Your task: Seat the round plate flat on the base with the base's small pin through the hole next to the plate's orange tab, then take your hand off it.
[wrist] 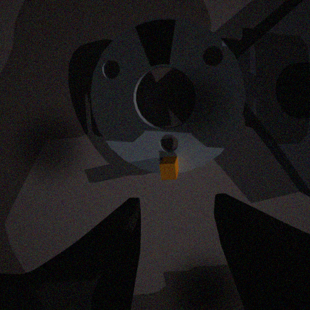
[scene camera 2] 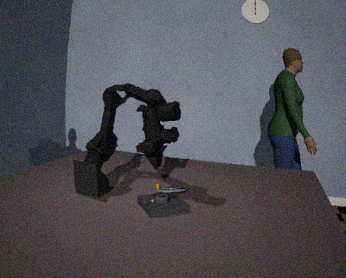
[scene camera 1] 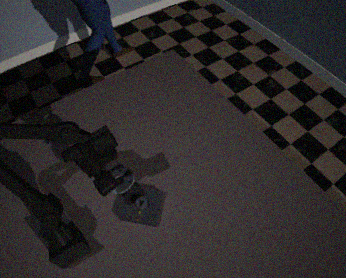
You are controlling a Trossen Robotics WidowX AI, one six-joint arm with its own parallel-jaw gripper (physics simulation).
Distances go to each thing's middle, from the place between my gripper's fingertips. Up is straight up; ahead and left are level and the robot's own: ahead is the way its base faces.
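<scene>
Relative to the dark square base (scene camera 1: pixel 148 216), my hand is 120 mm to the left, 80 mm short of it and 80 mm above it. Round grey plate (wrist: pixel 174 42), counted from my hand: 10 mm to the left, 50 mm ahead, 70 mm below.
</scene>
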